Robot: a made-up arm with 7 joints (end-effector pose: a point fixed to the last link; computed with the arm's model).
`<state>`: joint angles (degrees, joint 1 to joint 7).
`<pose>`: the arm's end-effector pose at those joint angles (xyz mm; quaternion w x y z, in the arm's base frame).
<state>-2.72 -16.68 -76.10 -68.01 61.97 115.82 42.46</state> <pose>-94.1 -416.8 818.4 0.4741 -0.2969 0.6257 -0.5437</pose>
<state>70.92 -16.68 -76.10 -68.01 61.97 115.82 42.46</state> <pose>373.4 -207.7 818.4 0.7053 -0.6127 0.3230 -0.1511</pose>
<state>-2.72 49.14 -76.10 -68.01 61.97 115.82 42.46</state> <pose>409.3 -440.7 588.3 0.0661 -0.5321 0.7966 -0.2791</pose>
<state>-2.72 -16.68 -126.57 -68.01 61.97 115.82 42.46</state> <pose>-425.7 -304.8 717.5 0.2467 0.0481 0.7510 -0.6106</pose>
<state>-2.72 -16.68 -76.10 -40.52 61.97 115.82 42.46</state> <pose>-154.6 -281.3 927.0 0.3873 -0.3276 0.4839 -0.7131</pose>
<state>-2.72 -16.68 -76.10 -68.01 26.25 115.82 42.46</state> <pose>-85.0 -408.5 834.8 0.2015 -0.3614 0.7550 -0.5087</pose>
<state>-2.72 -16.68 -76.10 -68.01 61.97 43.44 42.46</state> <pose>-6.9 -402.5 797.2 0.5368 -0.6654 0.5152 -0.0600</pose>
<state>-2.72 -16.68 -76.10 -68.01 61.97 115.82 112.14</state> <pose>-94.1 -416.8 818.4 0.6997 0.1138 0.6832 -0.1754</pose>
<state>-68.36 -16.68 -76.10 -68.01 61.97 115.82 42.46</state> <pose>-418.5 -86.2 818.4 0.1037 0.0896 0.6868 -0.7138</pose>
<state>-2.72 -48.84 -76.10 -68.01 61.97 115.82 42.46</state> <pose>-350.9 -404.6 701.5 0.6247 -0.1411 0.4629 -0.6128</pose>
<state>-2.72 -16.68 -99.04 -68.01 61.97 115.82 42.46</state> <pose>-256.4 -404.5 769.6 0.3797 -0.1433 0.6995 -0.5882</pose>
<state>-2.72 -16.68 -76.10 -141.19 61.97 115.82 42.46</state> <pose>34.5 -404.1 375.4 0.5643 -0.1401 0.8131 0.0276</pose>
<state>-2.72 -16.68 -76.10 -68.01 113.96 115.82 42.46</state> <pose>-85.3 -428.2 792.8 0.7830 -0.1542 0.3346 -0.5012</pose>
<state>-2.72 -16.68 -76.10 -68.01 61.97 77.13 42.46</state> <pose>-43.7 -422.3 812.7 0.5338 -0.5190 0.5961 -0.3005</pose>
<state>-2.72 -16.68 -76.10 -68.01 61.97 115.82 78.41</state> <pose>-94.1 -416.8 818.4 0.6187 -0.0893 0.6868 -0.3708</pose>
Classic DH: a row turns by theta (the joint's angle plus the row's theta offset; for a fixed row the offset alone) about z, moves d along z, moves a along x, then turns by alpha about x. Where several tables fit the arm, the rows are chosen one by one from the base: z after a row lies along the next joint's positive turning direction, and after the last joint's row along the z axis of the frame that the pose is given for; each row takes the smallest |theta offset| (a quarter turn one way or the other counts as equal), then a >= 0, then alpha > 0; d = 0 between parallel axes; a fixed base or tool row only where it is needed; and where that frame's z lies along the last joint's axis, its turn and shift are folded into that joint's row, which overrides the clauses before.
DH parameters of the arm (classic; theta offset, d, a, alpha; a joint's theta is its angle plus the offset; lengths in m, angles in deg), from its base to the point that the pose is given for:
joint 1: 0 0.314 0 -90
joint 2: 0 0 0 90
joint 3: 0 0.287 0.106 90
joint 4: 0 0 -0.066 -90
joint 5: 0 0.309 0 90
joint 6: 0 0 0.077 90
joint 7: 0 0 0 0

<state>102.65 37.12 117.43 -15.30 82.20 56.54 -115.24</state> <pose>-177.2 284.6 905.8 0.6974 0.6126 0.3637 0.0776</pose>
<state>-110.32 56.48 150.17 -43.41 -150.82 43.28 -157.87</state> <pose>9.2 -431.9 846.0 0.0685 0.8237 0.5113 -0.2354</pose>
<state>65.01 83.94 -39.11 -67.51 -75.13 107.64 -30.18</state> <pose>456.5 376.2 19.5 0.7733 0.1929 0.5691 -0.2023</pose>
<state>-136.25 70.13 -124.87 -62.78 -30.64 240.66 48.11</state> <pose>-459.0 -110.6 612.5 0.6040 0.5851 -0.3907 -0.3743</pose>
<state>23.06 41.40 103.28 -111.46 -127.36 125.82 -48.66</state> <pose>-158.4 416.4 548.2 0.3349 -0.2891 0.6909 0.5718</pose>
